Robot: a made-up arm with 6 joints.
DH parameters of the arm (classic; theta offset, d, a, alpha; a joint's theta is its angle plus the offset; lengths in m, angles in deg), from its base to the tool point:
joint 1: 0 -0.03 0.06 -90
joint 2: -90 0.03 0.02 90
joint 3: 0 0.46 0.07 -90
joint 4: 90 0.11 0.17 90
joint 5: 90 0.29 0.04 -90
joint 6: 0 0.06 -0.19 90
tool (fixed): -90 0.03 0 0
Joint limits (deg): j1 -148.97..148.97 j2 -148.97..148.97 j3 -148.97..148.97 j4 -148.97..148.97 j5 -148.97..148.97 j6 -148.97..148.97
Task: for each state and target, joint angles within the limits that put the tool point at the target. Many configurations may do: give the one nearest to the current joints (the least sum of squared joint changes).
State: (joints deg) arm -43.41 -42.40 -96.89 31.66 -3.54 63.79
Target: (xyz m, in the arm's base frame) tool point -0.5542 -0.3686 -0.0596
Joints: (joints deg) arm -19.12 -26.36 -88.41 -9.48 -5.75 77.32
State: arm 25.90 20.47 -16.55 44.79 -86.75 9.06
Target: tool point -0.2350 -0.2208 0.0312
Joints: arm 39.50 -39.46 -34.51 46.94 -68.75 -14.09
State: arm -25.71 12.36 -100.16 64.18 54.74 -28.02
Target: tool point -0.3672 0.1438 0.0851
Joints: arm 15.66 5.92 -103.93 110.77 61.65 -46.99
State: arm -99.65 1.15 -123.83 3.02 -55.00 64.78
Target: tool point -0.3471 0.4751 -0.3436
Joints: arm -106.21 -5.38 -135.29 -12.49 -53.61 62.81
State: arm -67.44 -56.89 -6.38 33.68 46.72 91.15
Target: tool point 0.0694 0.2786 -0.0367
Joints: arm -75.50 -86.48 -0.86 53.85 48.13 89.66
